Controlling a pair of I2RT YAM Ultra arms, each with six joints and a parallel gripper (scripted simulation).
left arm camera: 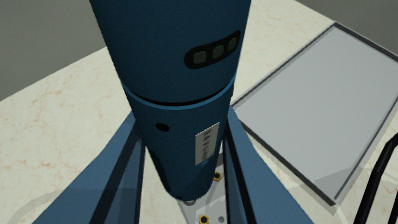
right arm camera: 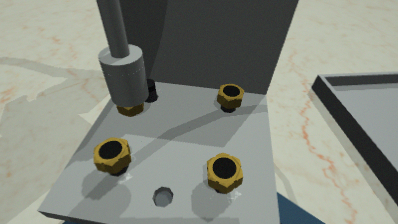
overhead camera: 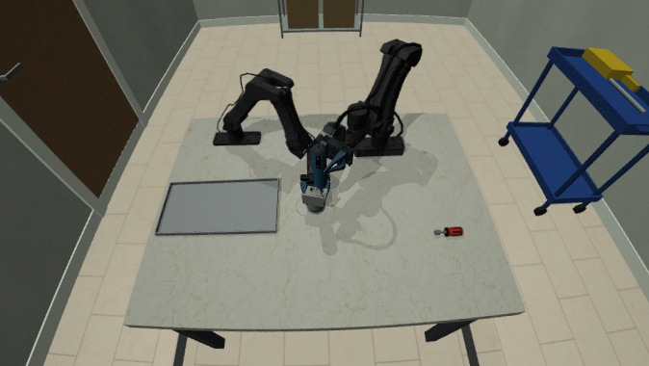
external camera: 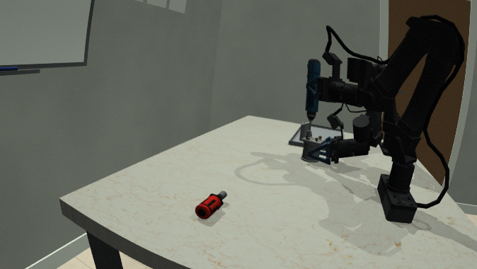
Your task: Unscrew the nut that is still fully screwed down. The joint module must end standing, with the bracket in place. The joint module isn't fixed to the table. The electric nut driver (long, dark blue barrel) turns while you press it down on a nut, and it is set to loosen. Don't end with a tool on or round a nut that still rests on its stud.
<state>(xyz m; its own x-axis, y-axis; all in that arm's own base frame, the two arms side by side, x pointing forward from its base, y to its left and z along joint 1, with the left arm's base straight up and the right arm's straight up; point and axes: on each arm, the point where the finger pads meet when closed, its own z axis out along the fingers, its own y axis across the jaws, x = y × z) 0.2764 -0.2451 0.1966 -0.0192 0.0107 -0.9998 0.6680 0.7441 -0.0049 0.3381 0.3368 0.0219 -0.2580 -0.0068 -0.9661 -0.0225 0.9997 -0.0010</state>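
Right now my right hand is 10 mm below the joint module. From my right hand the other things lie so: grey bracket: 50 mm above; then red-handled hand driver: 450 mm to the left, 70 mm ahead, 10 mm below; then shallow grey tray: 340 mm to the right, 40 mm ahead, 20 mm below.
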